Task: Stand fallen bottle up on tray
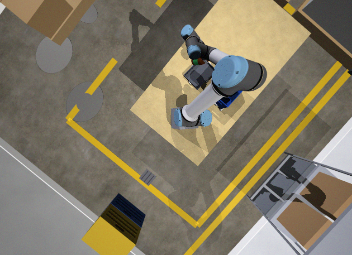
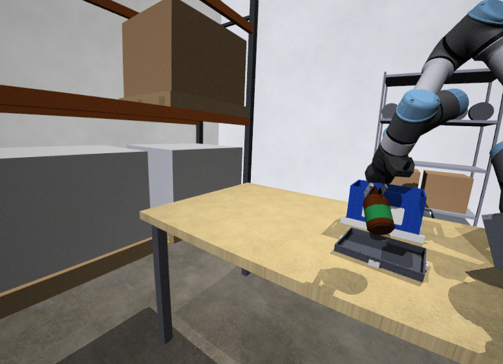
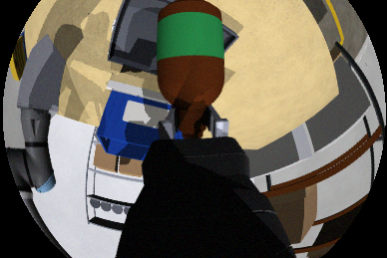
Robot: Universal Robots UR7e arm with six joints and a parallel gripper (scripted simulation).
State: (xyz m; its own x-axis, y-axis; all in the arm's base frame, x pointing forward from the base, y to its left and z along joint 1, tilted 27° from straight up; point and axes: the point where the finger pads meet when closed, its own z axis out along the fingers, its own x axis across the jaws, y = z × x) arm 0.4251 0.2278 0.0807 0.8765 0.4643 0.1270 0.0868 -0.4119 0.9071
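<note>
The bottle is 10 mm behind my hand, 30 mm to the left of it and 40 mm below it. The rest, counted from my hand: dark grey tray: 50 mm behind, 10 mm to the right, 190 mm below; blue crate: 40 mm behind, 300 mm to the right, 120 mm below.
</note>
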